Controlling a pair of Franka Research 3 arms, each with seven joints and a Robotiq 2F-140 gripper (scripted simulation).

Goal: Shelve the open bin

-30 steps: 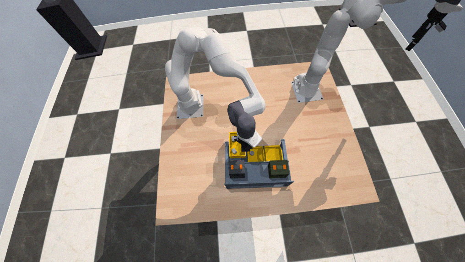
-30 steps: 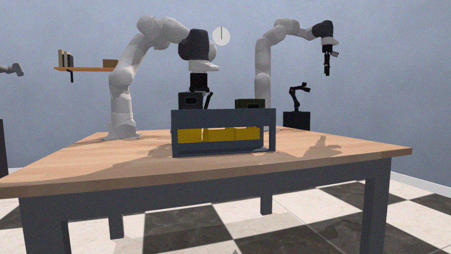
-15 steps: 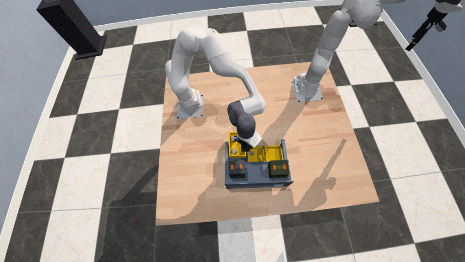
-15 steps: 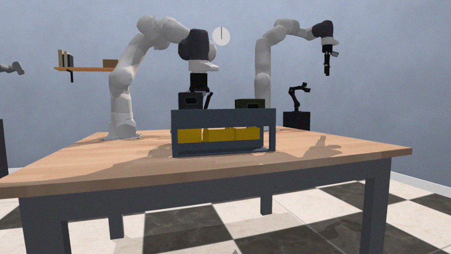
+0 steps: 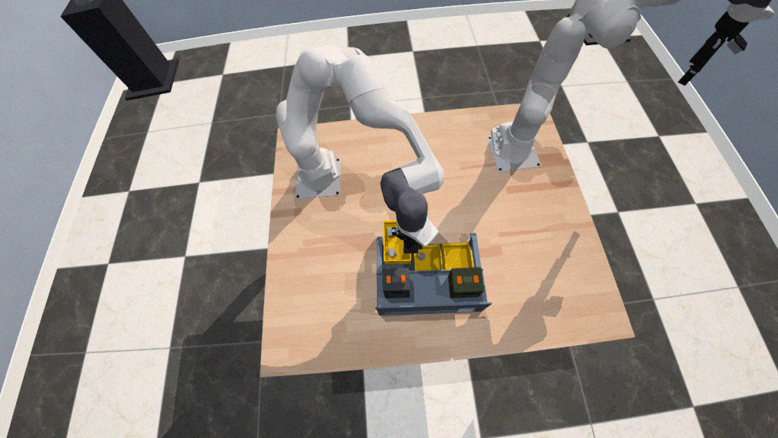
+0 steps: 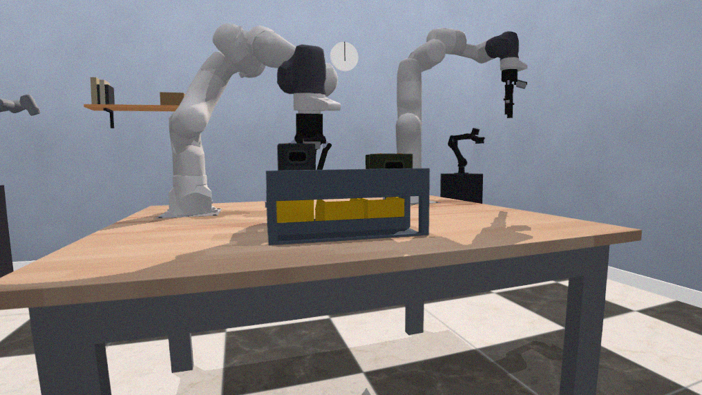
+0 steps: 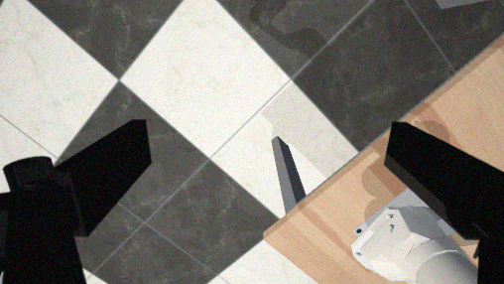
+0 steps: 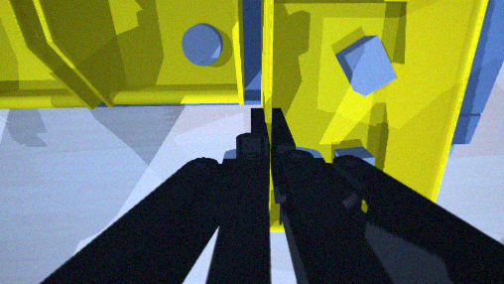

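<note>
The blue-grey shelf is 120 mm ahead of my right hand, 50 mm to the left of it and 40 mm below it. Round my right hand: dark green box (200 mm ahead, 160 mm to the left, 50 mm above).
</note>
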